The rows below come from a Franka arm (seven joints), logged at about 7 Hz.
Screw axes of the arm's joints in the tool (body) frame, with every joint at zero. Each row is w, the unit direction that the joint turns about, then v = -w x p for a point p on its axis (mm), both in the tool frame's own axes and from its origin. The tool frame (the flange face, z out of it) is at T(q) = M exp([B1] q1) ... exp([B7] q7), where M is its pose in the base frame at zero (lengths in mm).
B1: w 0 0 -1 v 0.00 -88.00 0.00
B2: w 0 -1 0 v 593.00 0.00 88.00
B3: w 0 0 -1 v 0.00 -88.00 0.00
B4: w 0 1 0 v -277.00 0.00 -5.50
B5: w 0 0 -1 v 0.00 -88.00 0.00
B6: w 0 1 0 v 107.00 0.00 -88.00
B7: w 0 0 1 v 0.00 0.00 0.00
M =
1 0 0 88.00
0 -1 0 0.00
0 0 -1 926.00
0 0 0 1
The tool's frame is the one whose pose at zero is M.
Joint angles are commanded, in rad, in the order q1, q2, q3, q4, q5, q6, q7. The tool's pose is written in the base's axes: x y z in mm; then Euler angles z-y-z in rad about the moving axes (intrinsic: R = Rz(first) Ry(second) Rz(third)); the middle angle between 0 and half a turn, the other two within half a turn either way. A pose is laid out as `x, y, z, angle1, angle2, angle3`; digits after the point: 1 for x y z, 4 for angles.
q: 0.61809, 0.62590, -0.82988, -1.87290, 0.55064, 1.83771, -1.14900
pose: 581.1, -60.4, 240.3, 2.7266, 2.7405, -1.0847
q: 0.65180, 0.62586, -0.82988, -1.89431, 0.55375, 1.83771, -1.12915
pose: 575.5, -43.4, 233.2, 2.7570, 2.7224, -1.0563
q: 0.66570, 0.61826, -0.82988, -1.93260, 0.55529, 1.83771, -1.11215
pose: 563.2, -39.9, 224.0, 2.7599, 2.6934, -1.0321
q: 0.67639, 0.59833, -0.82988, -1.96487, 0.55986, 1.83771, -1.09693
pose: 553.9, -36.3, 221.9, 2.7311, 2.6757, -1.0424
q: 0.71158, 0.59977, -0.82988, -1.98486, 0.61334, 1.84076, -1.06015
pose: 549.7, -16.0, 215.1, 2.6614, 2.6625, -1.0736
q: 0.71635, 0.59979, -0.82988, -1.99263, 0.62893, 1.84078, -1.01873
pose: 547.5, -13.3, 212.7, 2.6367, 2.6559, -1.0497
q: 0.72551, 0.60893, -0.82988, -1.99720, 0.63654, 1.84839, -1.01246
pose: 546.3, -9.6, 207.9, 2.6478, 2.6565, -1.0331
